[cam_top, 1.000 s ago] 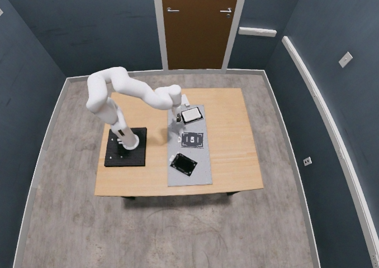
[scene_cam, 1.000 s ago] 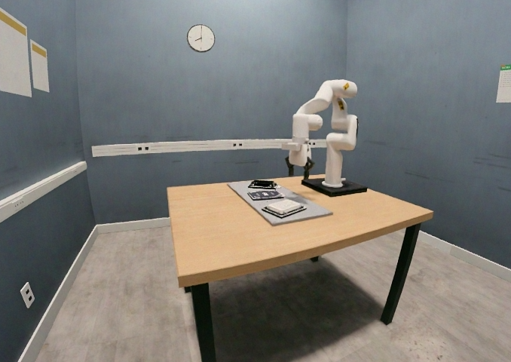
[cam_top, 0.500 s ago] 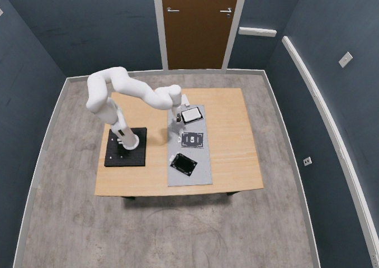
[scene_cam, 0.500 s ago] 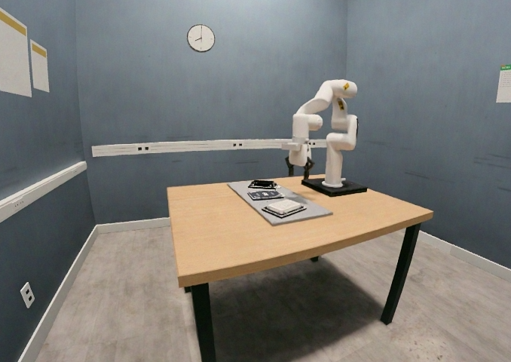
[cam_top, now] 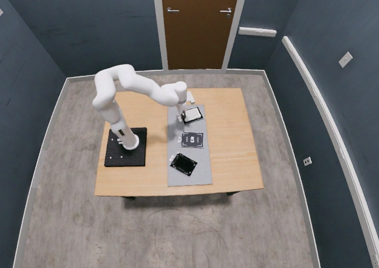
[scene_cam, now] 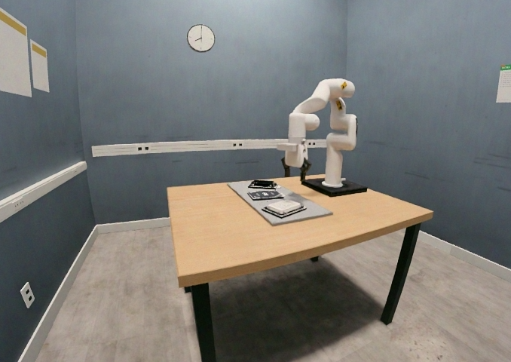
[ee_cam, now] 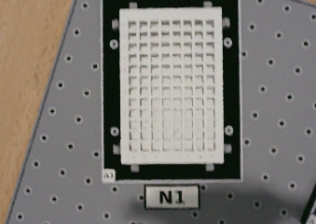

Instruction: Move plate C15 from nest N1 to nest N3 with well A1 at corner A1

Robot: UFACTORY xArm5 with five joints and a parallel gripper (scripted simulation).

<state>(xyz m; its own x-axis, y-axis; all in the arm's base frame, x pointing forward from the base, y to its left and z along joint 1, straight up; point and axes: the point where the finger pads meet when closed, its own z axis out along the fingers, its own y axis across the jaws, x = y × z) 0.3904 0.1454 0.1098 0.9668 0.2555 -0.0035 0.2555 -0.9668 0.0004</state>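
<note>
Right now my hand is 8 cm short of the white plate, 5 cm to the right of it and 11 cm above it. Also, from my hand: black plate 2 cm behind, 34 cm to the right, 11 cm below; black nest 8 cm ahead, 5 cm to the left, 13 cm below.
</note>
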